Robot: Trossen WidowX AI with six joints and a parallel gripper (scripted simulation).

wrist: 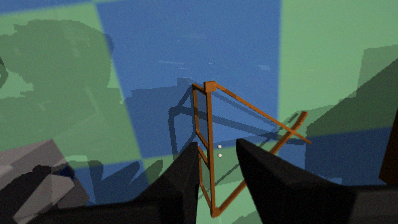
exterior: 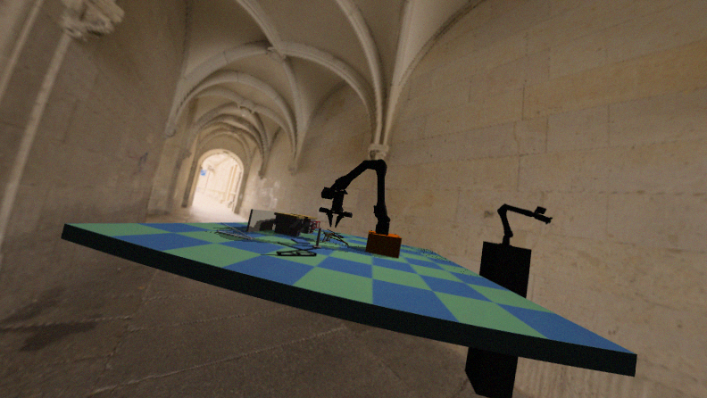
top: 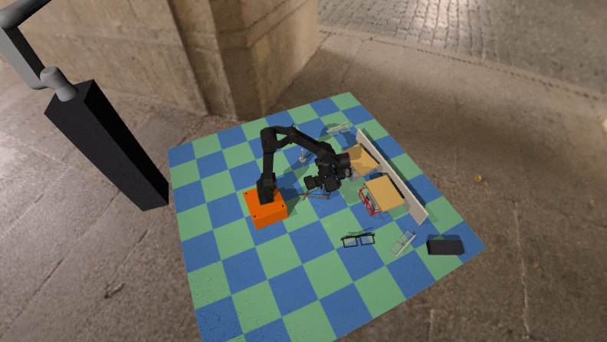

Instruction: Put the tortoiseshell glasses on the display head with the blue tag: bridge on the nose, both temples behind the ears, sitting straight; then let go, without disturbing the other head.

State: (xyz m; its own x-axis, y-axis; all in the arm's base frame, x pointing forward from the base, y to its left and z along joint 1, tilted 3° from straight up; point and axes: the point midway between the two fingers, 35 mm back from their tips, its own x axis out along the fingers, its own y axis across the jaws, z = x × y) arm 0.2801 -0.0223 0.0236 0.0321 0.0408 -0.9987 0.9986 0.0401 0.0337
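Now: gripper tip 30 mm past the small grey peg, 260 mm to the right of it and 50 mm above it. From my gripper tip the other things lie so: black case: 430 mm ahead, 450 mm to the right, 60 mm below; then grey wall panel: 350 mm ahead, 10 mm to the right, 20 mm below.
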